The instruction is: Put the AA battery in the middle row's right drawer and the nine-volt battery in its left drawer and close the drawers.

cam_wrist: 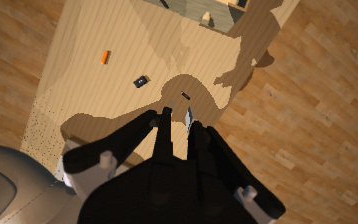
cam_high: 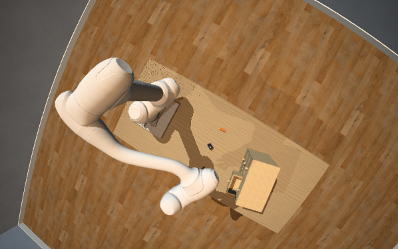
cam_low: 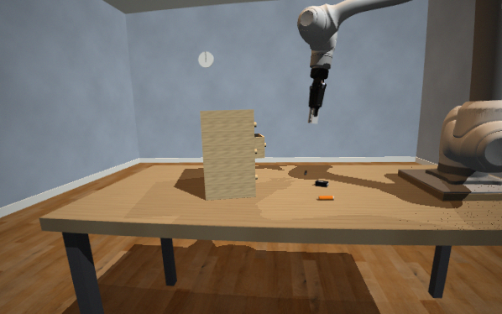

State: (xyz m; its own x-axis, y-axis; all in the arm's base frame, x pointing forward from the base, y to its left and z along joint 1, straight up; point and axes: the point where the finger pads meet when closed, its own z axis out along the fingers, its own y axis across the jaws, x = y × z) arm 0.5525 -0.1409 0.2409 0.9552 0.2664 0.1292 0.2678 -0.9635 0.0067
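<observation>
My hand is 32 cm to the right of the orange AA battery, 26 cm above it and 1 cm past it. From my hand the other things lie so: black AA battery (26 cm below, 3 cm ahead, 2 cm to the right); then black nine-volt battery (26 cm below, 17 cm to the left, 3 cm behind).
</observation>
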